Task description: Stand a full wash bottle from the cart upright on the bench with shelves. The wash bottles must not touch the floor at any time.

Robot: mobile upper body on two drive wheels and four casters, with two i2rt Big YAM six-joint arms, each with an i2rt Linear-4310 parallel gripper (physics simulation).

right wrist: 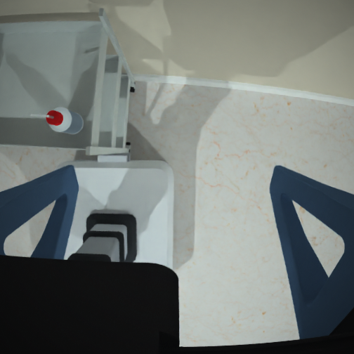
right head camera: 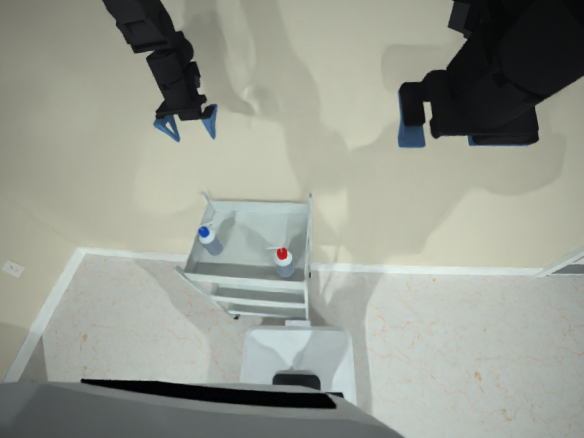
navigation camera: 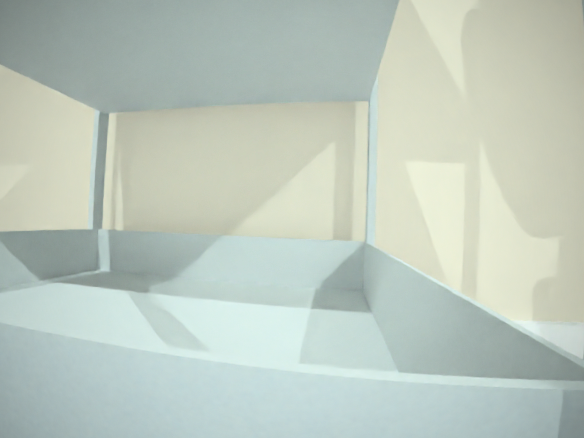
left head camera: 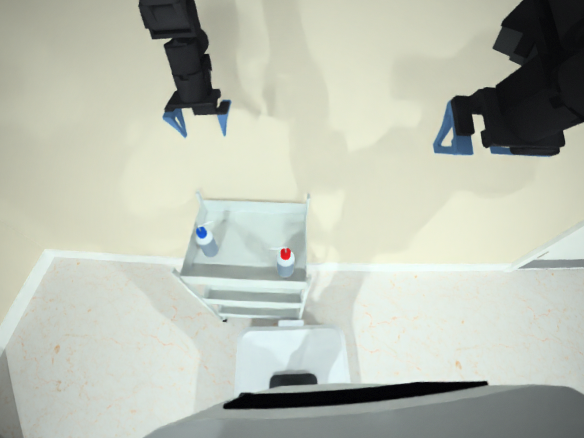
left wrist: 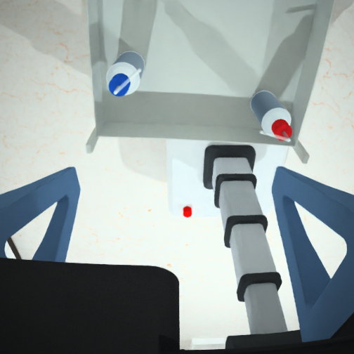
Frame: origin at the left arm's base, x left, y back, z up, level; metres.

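Seen in the pictures: left gripper, fingertip midpoint: (right head camera: 196,139) (left head camera: 205,135); right gripper, fingertip midpoint: (right head camera: 434,141) (left head camera: 463,148).
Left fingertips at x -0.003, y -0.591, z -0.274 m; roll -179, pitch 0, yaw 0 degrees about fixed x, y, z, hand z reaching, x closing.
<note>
Pixels of each thing's top centre, then the offset from my left fingertips to it. "pt": a spot on its surface instead. Level surfaces: height alone.
- blue-capped wash bottle, middle of its top: (left head camera: 200,224) (right head camera: 202,224) dx +0.083, dy +0.056, dz -0.299 m
- cart, surface spot: (left head camera: 240,283) (right head camera: 240,281) pt dx -0.038, dy +0.206, dz -0.444 m
- red-capped wash bottle, middle of its top: (left head camera: 282,247) (right head camera: 277,247) dx -0.184, dy +0.144, dz -0.299 m
- lower cart tray, its level: dz -1.003 m
A blue-capped wash bottle (left head camera: 207,243) (right head camera: 211,242) (left wrist: 126,73) stands upright at the left of the top tray of the cart (left head camera: 240,283) (right head camera: 245,282) (left wrist: 195,139) (right wrist: 98,95). A red-capped wash bottle (left head camera: 285,264) (right head camera: 284,263) (left wrist: 270,112) (right wrist: 67,121) stands upright in the tray's near right corner. Both look filled with grey. My left gripper (left head camera: 206,136) (right head camera: 197,140) (left wrist: 175,177) is open and empty, above the cart and apart from both bottles. My right gripper (left head camera: 482,154) (right head camera: 447,146) (right wrist: 173,176) is open and empty, to the right of the cart. The bench with shelves does not show.
My white base (left head camera: 255,357) (right head camera: 260,355) (left wrist: 187,192) (right wrist: 155,195) stands close against the near side of the cart. A wall (left head camera: 375,220) (right head camera: 380,220) rises behind the cart. The navigation camera view shows a lower cart tray (navigation camera: 240,285) close up. A white object (left head camera: 555,247) stands at the far right.
</note>
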